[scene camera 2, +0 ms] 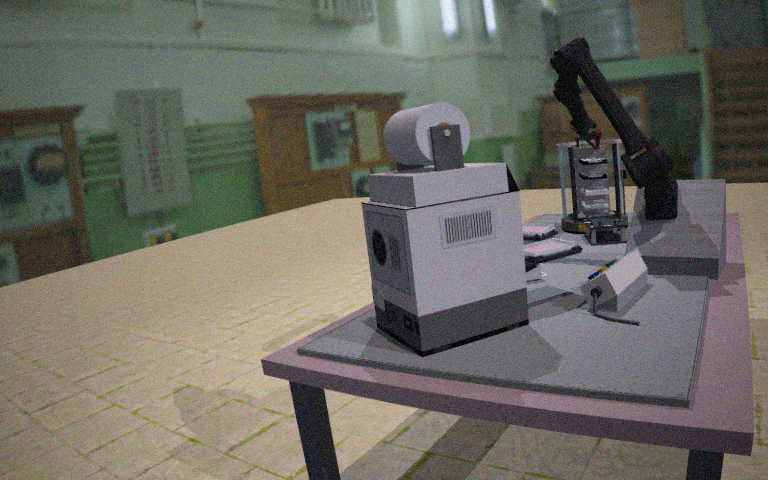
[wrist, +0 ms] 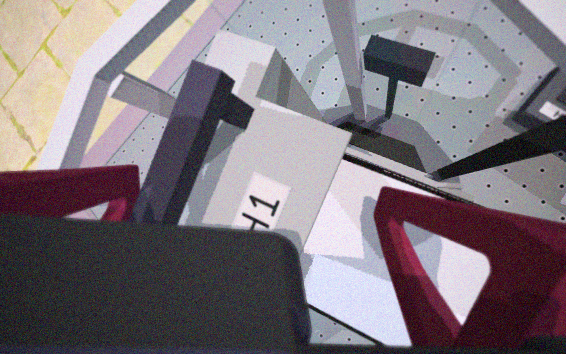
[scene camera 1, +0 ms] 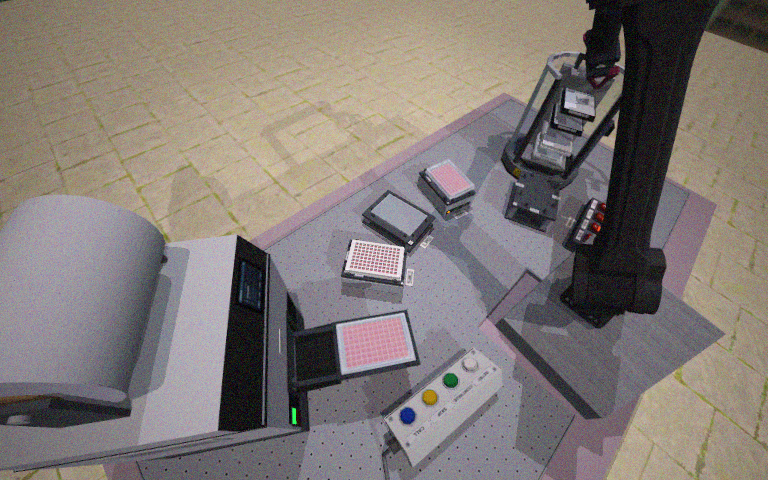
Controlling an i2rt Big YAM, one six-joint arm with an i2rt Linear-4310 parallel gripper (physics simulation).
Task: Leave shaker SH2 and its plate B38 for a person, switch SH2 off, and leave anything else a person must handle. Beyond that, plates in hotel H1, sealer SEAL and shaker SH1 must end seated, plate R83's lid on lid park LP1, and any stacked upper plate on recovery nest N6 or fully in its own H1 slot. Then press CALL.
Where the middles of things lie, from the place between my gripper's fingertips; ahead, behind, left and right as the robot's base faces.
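Scene:
There's a dark station (scene camera 1: 445,206) that's a good way ahead of my hand, far to the left of it and far below it. The grey lid (scene camera 1: 403,217) is 58 cm to the left of my hand, 12 cm ahead of it and 27 cm below it. As for the button box (scene camera 1: 422,422), it's far behind my hand, well below it and a long way to the left of it. And the plate hotel (scene camera 1: 607,111) is 14 cm below my hand and 2 cm to the left of it.

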